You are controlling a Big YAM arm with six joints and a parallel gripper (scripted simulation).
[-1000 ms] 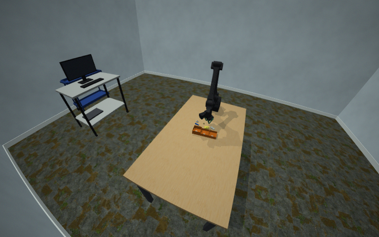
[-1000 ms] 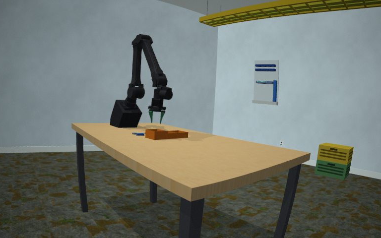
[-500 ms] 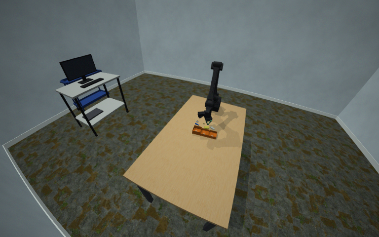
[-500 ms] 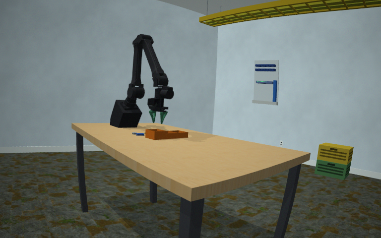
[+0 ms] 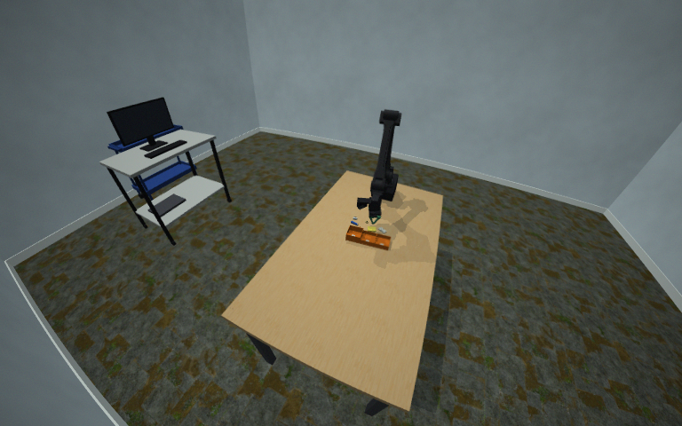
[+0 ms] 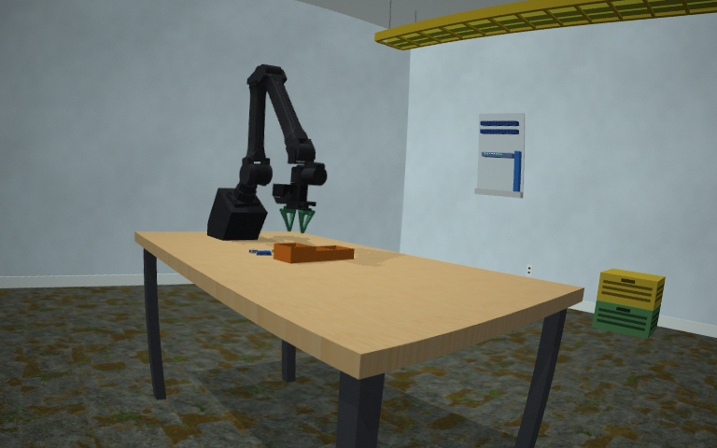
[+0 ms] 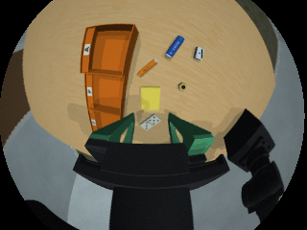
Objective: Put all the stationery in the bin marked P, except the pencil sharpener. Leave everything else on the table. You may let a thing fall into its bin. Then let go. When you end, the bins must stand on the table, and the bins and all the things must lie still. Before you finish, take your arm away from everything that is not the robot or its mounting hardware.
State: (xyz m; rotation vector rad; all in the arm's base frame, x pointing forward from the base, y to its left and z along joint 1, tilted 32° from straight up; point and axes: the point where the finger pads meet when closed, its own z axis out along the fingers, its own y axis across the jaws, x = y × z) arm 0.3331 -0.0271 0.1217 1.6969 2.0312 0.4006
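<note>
Right now my hand is 70 mm above the yellow pad. From my hand the other things lie so: white dotted tile 70 mm to the left, 70 mm below, 10 mm behind; then orange stick 70 mm below, 60 mm to the right, 20 mm ahead; then dark ring 70 mm below, 60 mm behind, 40 mm to the right.
</note>
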